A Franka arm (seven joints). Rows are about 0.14 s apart.
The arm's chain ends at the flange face. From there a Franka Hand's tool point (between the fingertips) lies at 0.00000 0.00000 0.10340 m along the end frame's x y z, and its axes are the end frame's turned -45 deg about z.
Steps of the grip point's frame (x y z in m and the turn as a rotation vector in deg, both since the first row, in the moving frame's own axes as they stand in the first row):
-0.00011 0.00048 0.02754 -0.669 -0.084 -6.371
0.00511 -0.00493 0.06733 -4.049 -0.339 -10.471
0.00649 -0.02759 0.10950 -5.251 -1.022 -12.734
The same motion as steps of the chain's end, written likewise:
-0.00054 -0.00050 0.02755 -0.532 0.414 -6.371
-0.00509 -0.01223 0.06759 -3.103 2.623 -10.471
-0.02115 -0.03143 0.10995 -4.436 2.990 -12.734

